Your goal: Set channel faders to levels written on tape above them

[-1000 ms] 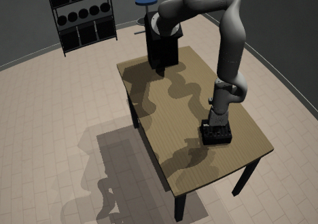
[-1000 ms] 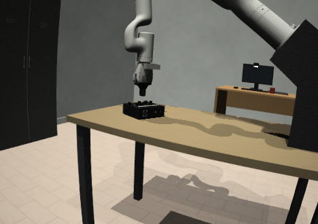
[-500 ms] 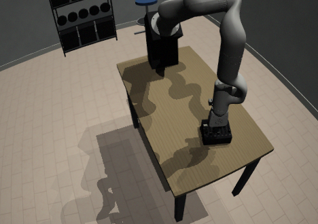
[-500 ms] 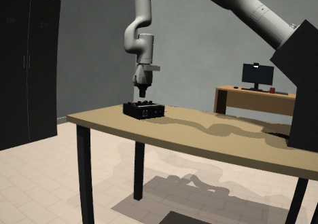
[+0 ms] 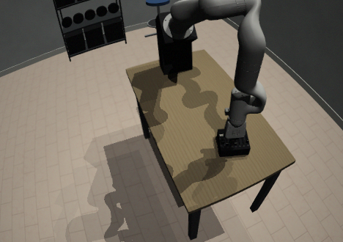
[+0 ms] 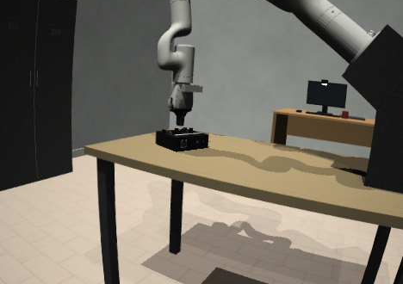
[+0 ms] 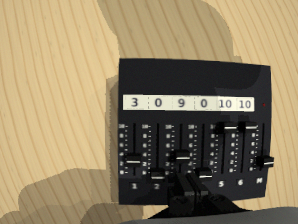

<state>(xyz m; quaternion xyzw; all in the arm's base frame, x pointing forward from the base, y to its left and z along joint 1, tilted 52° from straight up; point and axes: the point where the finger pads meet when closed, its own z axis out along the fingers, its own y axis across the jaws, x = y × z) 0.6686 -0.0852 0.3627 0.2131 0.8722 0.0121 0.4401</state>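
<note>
The fader cap is 4 cm behind my hand, 3 cm below it and 2 cm to the right of it. Round my hand: master fader 8 cm to the left, 4 cm ahead, 3 cm below.
</note>
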